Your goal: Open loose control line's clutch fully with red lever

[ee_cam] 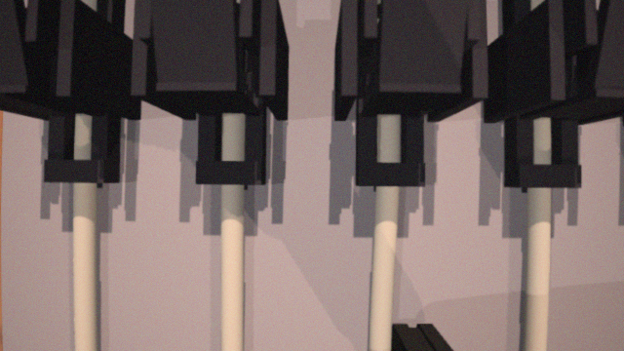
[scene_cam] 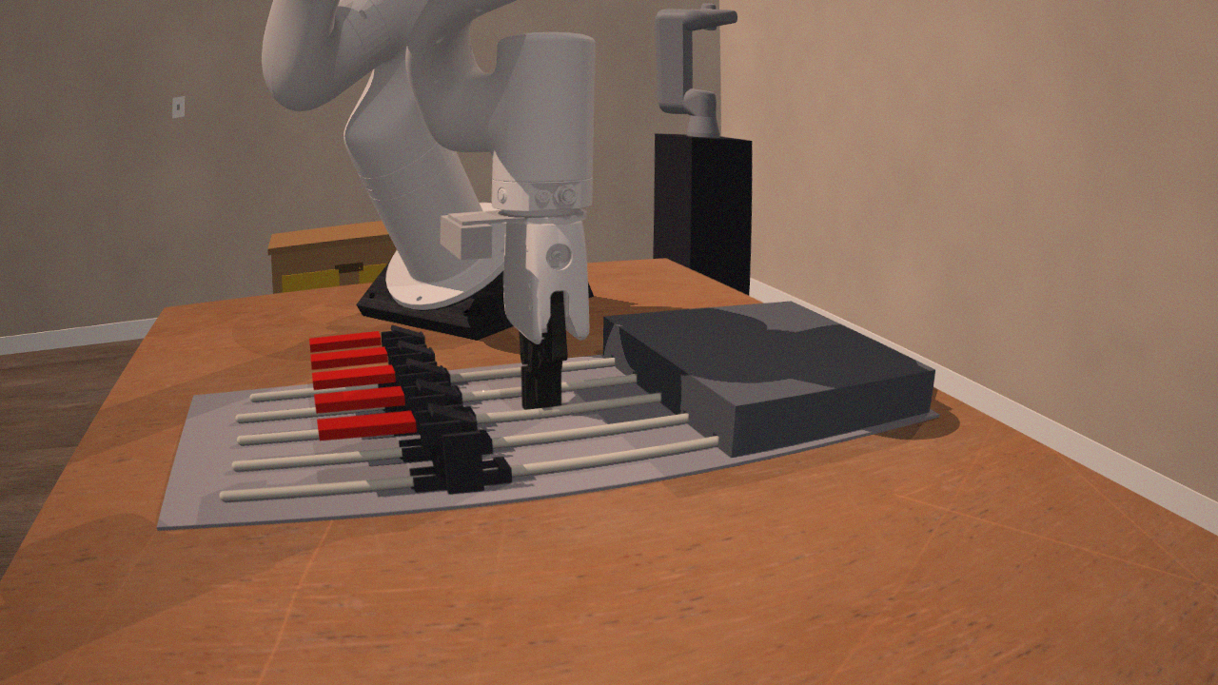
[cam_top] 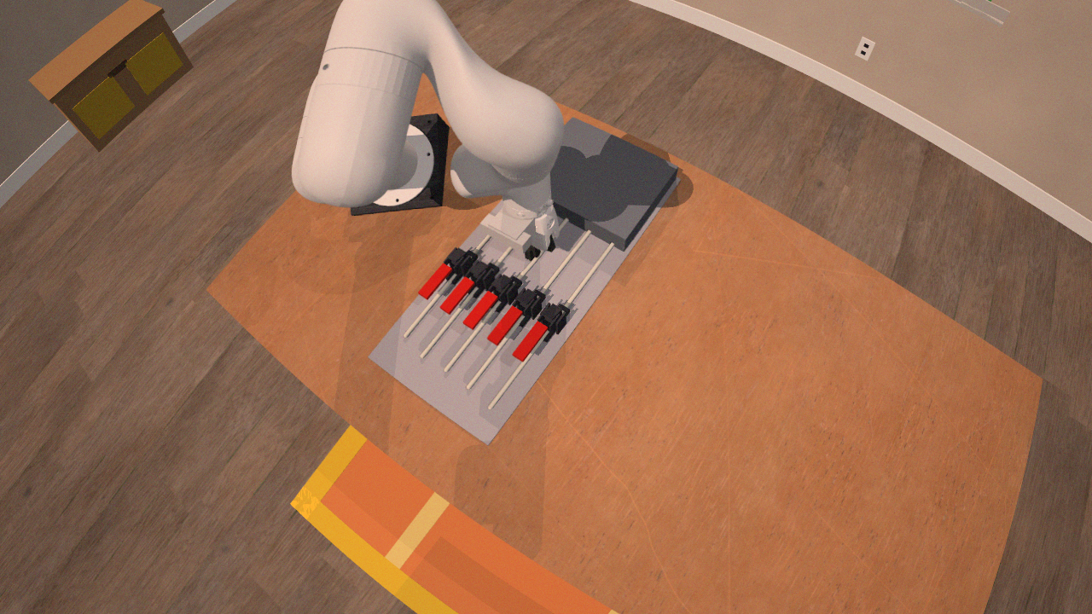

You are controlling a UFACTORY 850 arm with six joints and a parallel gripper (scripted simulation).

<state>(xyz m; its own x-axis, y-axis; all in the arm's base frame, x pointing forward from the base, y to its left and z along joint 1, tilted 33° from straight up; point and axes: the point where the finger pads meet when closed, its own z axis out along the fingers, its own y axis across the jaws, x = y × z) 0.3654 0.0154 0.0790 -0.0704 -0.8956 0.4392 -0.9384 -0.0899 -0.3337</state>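
Right now my hand is 10 mm past the grey plate, 250 mm to the left of it and 20 mm above it.
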